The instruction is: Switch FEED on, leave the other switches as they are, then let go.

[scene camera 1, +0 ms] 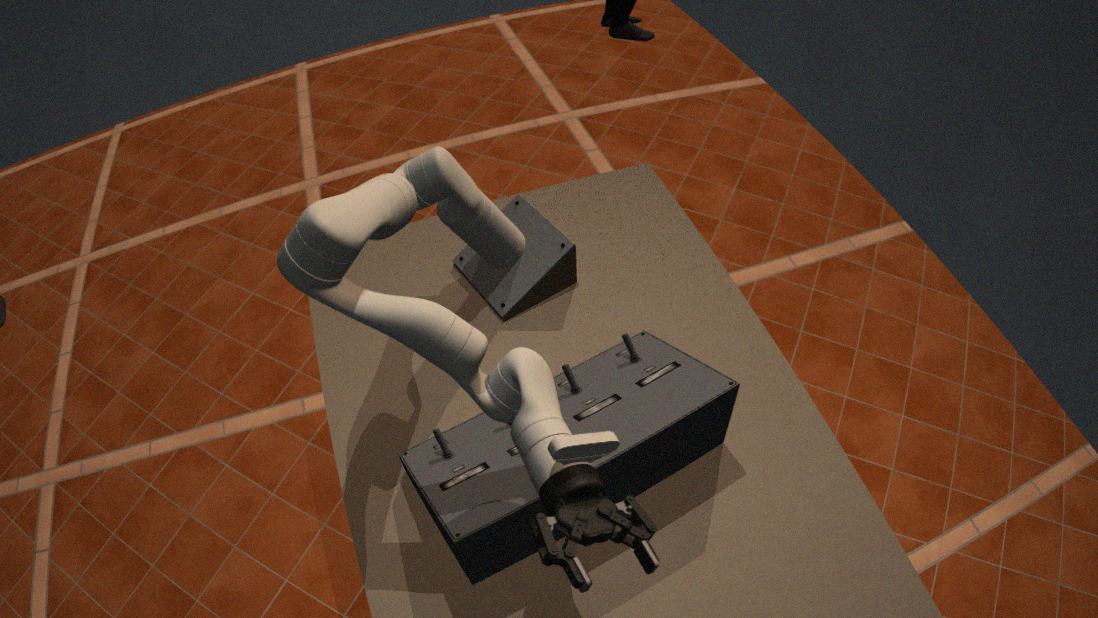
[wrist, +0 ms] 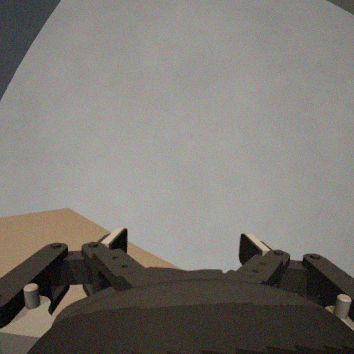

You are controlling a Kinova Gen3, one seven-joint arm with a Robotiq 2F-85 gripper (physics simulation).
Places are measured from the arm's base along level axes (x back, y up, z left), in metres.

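Pixels of known places: gripper, fingertip midpoint: [scene camera 1: 621, 579] [wrist: 183, 243]; arm's base at its link origin: [scene camera 1: 505, 248].
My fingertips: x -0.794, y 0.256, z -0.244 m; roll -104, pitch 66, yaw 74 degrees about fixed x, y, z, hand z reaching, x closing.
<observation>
For each thing: its top centre in the pictures, then the offset to it from my fingertips. "*": a spot on its surface instead. Level surfaces: height alone.
- left end at a spot on its surface: [scene camera 1: 441, 443] * dx +0.402, dy -0.203, dz -0.071 m
- right end at a spot on its surface: [scene camera 1: 630, 347] * dx +0.409, dy -0.203, dz +0.289 m
- beige table at its surface level: dy -0.319 m
A dark grey switch box [scene camera 1: 706, 387] stands on the table. Three upright levers show on its top: one near the left end [scene camera 1: 441, 443], one right of the middle [scene camera 1: 569, 378] and one near the right end [scene camera 1: 630, 347]. Each leans a little towards the back edge, with a slotted window in front of it. The arm covers part of the box between the left and middle levers. No label is readable, so I cannot tell which switch is FEED. My gripper [scene camera 1: 617, 574] [wrist: 183, 243] is open and empty, beyond the box's front side, away from the levers. No lever shows in the wrist view.
The box stands on a beige table [scene camera 1: 791, 499]. The arm's wedge-shaped base [scene camera 1: 541, 230] is bolted down behind the box. The arm reaches over the box's top. Dark shoes [scene camera 1: 631, 32] show on the tiled floor at the far edge. A large pale grey surface [wrist: 185, 125] fills much of the wrist view.
</observation>
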